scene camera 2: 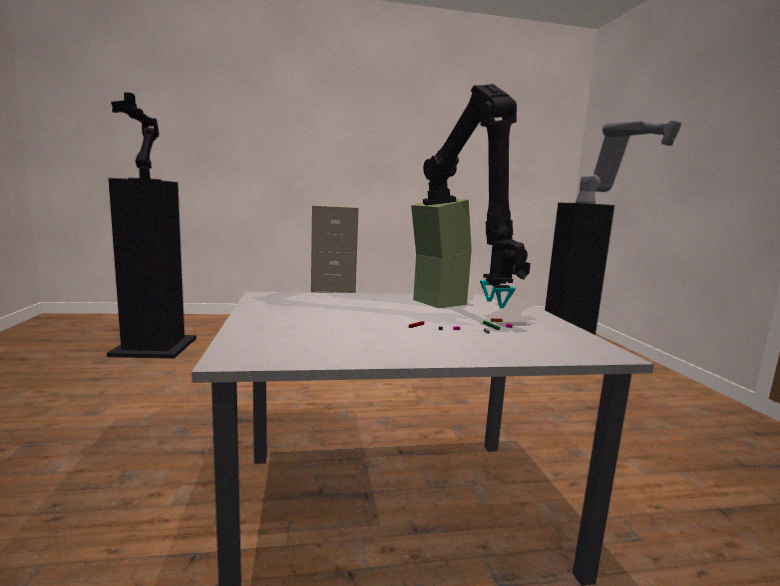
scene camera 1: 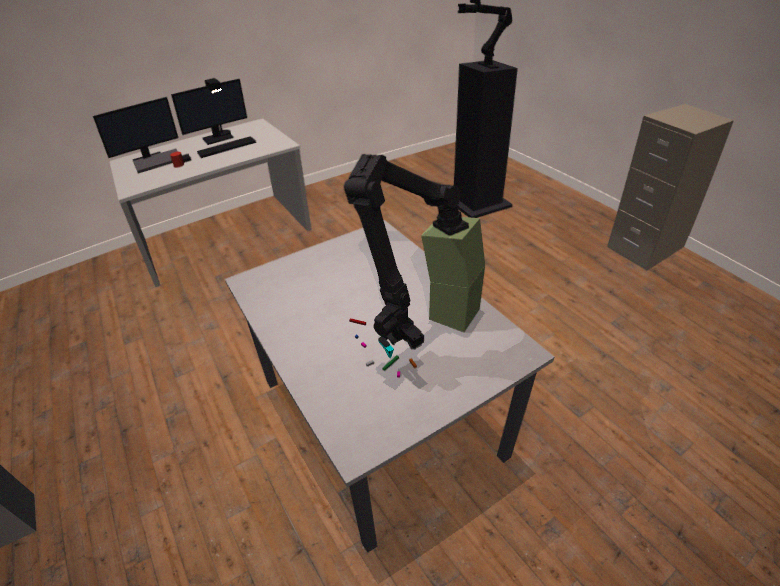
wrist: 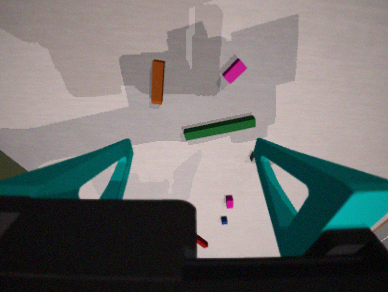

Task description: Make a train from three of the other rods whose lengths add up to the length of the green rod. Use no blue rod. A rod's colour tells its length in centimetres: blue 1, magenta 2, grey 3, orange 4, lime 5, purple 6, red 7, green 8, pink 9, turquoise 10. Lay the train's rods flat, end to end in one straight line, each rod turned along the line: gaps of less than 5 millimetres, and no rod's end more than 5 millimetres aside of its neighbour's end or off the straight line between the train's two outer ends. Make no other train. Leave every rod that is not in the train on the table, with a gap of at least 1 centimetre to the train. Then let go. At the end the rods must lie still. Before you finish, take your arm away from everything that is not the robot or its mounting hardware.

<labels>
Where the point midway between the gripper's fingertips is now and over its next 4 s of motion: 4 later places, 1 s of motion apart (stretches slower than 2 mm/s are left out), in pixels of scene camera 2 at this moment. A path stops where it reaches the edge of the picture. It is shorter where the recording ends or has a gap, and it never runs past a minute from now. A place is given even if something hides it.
My gripper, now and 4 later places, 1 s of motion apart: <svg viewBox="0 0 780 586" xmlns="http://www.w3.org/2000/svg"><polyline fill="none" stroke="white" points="495,304 491,305 486,306 482,307 477,308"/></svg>
</labels>
